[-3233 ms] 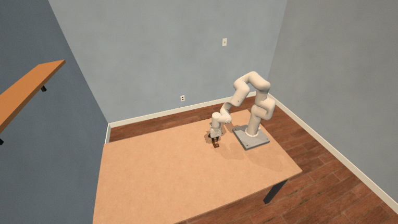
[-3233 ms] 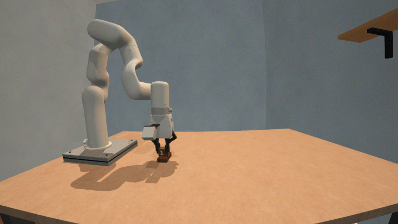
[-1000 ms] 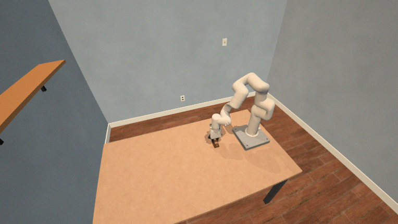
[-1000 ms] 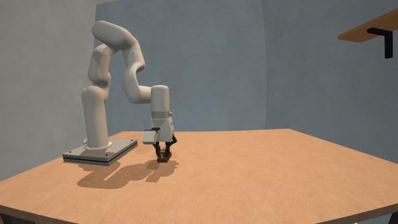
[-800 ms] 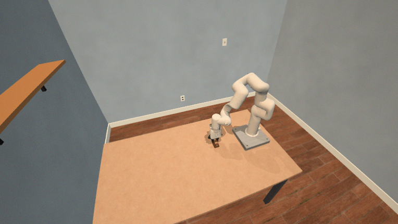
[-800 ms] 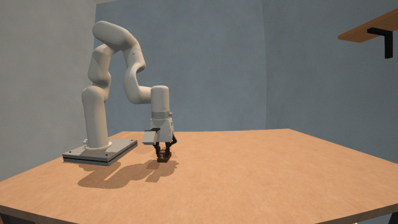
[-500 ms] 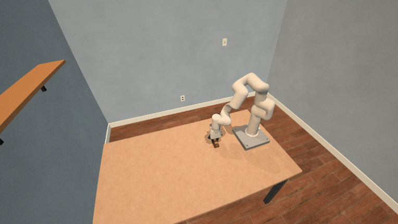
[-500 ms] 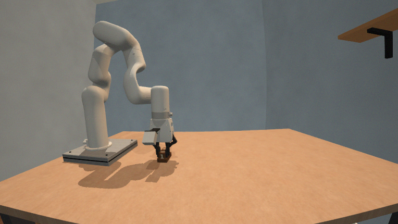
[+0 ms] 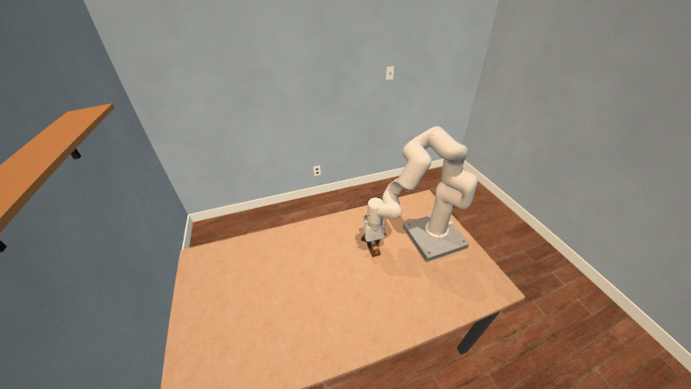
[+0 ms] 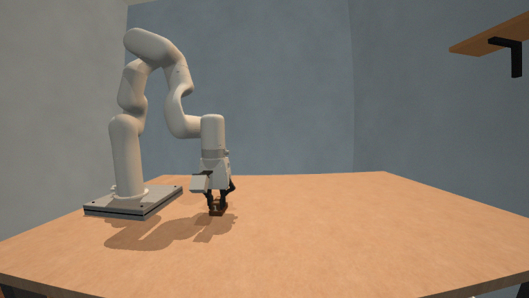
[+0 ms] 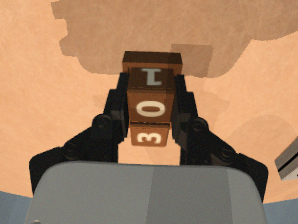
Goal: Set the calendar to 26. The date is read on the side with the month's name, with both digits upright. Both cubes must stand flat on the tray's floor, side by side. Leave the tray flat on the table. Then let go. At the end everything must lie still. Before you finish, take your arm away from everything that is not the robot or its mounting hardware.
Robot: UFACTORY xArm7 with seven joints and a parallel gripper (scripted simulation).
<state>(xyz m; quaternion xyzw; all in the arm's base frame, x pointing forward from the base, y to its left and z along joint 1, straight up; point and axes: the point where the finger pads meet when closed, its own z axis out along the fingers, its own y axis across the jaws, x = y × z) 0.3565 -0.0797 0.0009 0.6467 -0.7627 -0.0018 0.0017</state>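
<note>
My hand is 1 cm above the brown cube. The rest, counted from my hand: brown tray (2 cm to the left, 3 cm below).
</note>
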